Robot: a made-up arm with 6 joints. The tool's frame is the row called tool.
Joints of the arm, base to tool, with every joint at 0 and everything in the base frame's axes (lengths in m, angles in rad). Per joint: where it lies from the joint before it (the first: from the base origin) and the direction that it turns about. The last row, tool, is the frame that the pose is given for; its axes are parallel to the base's.
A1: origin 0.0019 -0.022 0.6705 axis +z
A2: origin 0.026 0.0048 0.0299 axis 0 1 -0.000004
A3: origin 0.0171 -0.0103 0.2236 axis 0 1 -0.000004
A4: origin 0.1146 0.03 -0.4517 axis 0 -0.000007 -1
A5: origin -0.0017 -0.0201 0.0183 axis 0 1 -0.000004
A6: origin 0.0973 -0.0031 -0.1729 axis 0 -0.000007 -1
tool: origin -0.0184 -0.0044 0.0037
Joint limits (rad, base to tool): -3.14..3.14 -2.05..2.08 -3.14..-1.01 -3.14..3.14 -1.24..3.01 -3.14..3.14
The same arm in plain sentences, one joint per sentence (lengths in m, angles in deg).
The arm has six revolute joints in a row. What follows holds with every joint at zero, and every direction is one of the base frame's. The first joint lies 0.0019 m along +x and 0.022 m along -y and 0.6705 m along +z from the base frame's origin and turns about +z, from -179.91 to 179.91 deg. The second joint lies 0.026 m along +x and 0.0048 m along +y and 0.0299 m along +z from the first joint and turns about +y, from -117.46 to 119.18 deg. The third joint lies 0.0171 m along +x and 0.0103 m along -y and 0.2236 m along +z from the second joint and turns about +y, from -179.91 to -57.87 deg. The fourth joint lies 0.1146 m along +x and 0.03 m along +y and 0.4517 m along -z from the third joint and turns about -z, from -179.91 to 179.91 deg. The fifth joint lies 0.0017 m along -x and 0.0201 m along -y and 0.0183 m along +z from the fourth joint and turns about +y, from -71.05 to 172.46 deg. The sixth joint lies 0.0973 m along +x and 0.0031 m along -y and 0.1729 m along -z from the fifth joint and turns about -z, from -179.91 to 179.91 deg. The tool frame, which is the frame that the pose is given for, lies 0.0184 m along -x and 0.0044 m along -y and 0.0037 m along +z from the sixth joint; its axes are parallel to the base frame's.
